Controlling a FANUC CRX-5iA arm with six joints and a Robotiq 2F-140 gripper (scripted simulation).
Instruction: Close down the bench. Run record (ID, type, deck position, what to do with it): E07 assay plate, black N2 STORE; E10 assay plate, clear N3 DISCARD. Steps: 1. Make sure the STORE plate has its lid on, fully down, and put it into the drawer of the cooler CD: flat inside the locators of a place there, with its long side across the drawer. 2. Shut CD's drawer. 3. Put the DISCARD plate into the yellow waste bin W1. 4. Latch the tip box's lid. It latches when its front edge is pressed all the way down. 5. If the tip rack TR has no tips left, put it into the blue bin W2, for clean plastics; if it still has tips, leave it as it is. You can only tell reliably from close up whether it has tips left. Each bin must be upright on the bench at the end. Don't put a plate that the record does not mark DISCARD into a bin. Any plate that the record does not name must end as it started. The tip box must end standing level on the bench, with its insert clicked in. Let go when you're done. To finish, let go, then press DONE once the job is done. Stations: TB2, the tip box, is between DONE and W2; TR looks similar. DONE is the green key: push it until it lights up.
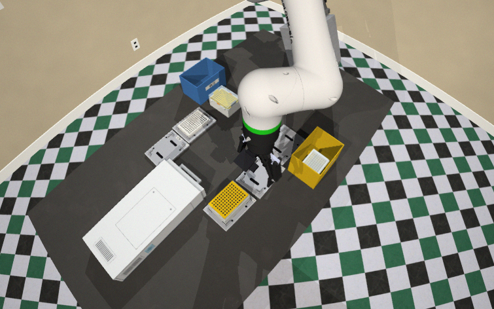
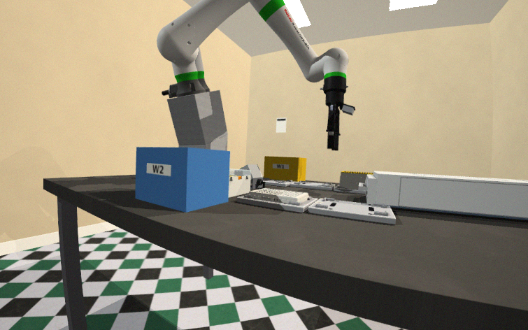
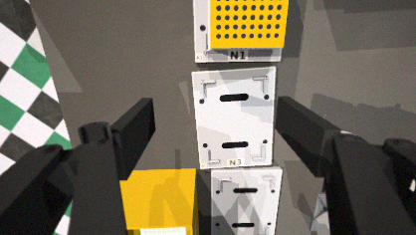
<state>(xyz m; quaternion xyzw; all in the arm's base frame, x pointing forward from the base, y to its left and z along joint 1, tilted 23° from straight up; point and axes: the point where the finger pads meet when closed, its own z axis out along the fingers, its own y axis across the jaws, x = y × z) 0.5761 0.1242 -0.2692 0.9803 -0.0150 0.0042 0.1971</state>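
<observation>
Right now the yellow tip rack TR is 130 mm below my hand, 100 mm ahead of it and 50 mm to the right of it. Also, from my hand: yellow bin W1: 240 mm behind, 140 mm below, 100 mm to the left; lid: 230 mm to the right, 230 mm ahead, 150 mm below; nest N3: 180 mm below, 70 mm behind, 40 mm to the right.
</observation>
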